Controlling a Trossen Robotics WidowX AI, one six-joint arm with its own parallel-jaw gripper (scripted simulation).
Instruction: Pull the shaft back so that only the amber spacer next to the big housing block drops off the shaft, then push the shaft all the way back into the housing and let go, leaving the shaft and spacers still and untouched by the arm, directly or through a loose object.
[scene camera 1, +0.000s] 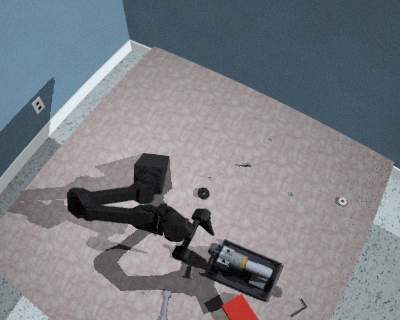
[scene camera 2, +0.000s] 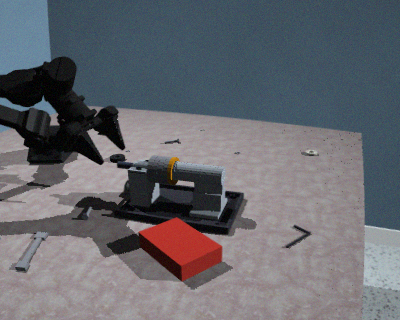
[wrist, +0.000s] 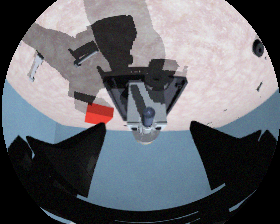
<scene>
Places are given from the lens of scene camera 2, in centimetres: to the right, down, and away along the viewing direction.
my gripper (scene camera 2: 113, 156): -18, -1, 75
red block (scene camera 2: 182, 250): -3, 14, 55
</scene>
